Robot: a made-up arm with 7 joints. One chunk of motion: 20 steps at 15 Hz.
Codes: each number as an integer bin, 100 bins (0 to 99) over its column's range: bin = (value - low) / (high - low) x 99, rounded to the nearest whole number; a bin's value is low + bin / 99 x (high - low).
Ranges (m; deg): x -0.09..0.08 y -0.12..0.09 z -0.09..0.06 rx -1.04..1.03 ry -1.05..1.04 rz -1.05..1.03
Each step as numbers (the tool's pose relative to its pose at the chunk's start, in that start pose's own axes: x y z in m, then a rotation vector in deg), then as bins.
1 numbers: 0.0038 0.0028 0.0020 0.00 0.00 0.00
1 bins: 55 58 61 50 50 50
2 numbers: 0.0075 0.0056 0.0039 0.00 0.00 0.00
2 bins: 57 59 62 50 50 50
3 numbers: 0.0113 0.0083 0.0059 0.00 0.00 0.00
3 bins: 59 60 63 50 50 50
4 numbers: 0.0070 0.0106 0.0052 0.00 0.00 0.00
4 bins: 56 62 63 50 50 50
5 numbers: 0.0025 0.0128 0.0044 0.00 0.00 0.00
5 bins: 54 63 62 50 50 50
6 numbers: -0.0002 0.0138 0.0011 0.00 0.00 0.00
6 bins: 52 63 60 50 50 50
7 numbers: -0.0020 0.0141 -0.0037 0.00 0.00 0.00
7 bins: 51 63 57 50 50 50
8 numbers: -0.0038 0.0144 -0.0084 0.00 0.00 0.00
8 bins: 50 63 54 50 50 50
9 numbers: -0.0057 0.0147 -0.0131 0.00 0.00 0.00
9 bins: 49 64 51 50 50 50
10 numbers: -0.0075 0.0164 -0.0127 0.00 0.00 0.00
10 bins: 48 64 51 50 50 50
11 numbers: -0.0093 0.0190 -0.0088 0.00 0.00 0.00
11 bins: 47 66 54 50 50 50
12 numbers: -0.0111 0.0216 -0.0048 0.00 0.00 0.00
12 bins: 46 67 56 50 50 50
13 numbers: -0.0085 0.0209 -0.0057 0.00 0.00 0.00
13 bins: 47 66 56 50 50 50
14 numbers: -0.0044 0.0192 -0.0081 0.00 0.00 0.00
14 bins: 50 66 54 50 50 50
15 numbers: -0.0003 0.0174 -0.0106 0.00 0.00 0.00
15 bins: 52 65 52 50 50 50
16 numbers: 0.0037 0.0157 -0.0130 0.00 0.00 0.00
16 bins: 55 64 51 50 50 50
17 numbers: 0.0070 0.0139 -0.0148 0.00 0.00 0.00
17 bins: 56 63 50 50 50 50
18 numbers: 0.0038 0.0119 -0.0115 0.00 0.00 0.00
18 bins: 55 62 52 50 50 50
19 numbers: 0.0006 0.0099 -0.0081 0.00 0.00 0.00
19 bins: 53 61 54 50 50 50
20 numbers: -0.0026 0.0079 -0.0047 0.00 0.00 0.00
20 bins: 51 60 56 50 50 50
